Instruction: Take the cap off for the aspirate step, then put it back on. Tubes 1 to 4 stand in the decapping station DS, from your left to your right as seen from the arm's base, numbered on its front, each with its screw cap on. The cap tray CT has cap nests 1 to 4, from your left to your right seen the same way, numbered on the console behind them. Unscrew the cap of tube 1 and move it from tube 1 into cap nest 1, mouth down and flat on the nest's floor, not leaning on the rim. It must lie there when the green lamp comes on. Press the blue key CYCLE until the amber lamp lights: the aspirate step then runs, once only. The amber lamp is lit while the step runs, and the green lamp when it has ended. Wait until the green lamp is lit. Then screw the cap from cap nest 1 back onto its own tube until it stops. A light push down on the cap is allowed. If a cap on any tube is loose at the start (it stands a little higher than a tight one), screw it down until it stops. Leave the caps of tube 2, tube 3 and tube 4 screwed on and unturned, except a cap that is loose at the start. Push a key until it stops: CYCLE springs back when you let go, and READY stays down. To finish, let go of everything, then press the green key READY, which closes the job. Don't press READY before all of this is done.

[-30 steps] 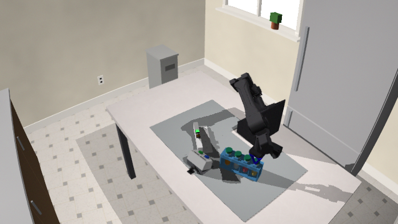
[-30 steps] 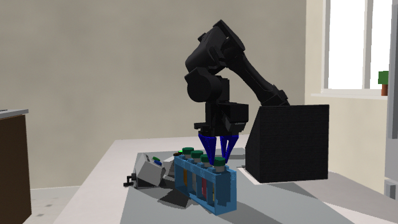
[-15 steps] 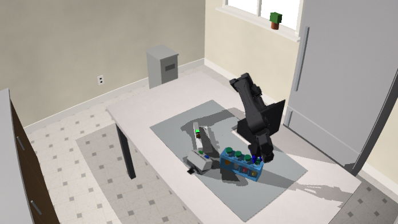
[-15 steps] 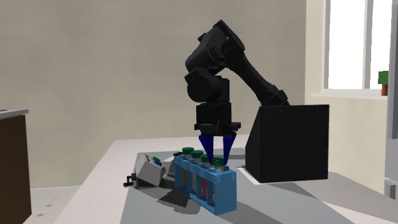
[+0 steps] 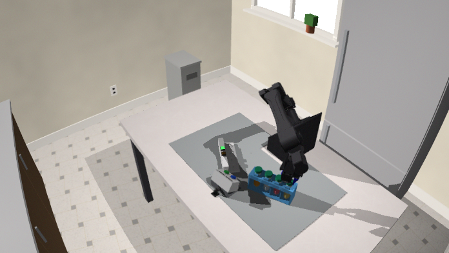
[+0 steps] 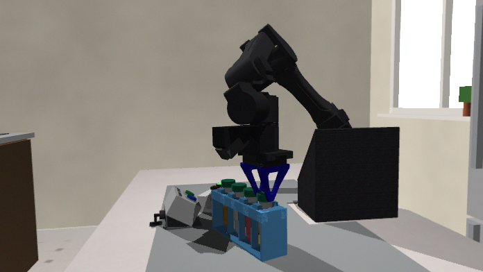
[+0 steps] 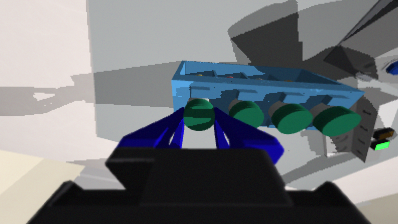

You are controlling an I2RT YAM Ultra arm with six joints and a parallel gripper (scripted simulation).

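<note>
My hand is right at the green cap. Also, from my hand: blue key 210 mm to the right, 150 mm ahead, 50 mm below; then green key 250 mm to the right, 160 mm ahead, 50 mm below; then grey key box 230 mm to the right, 170 mm ahead, 60 mm below.
</note>
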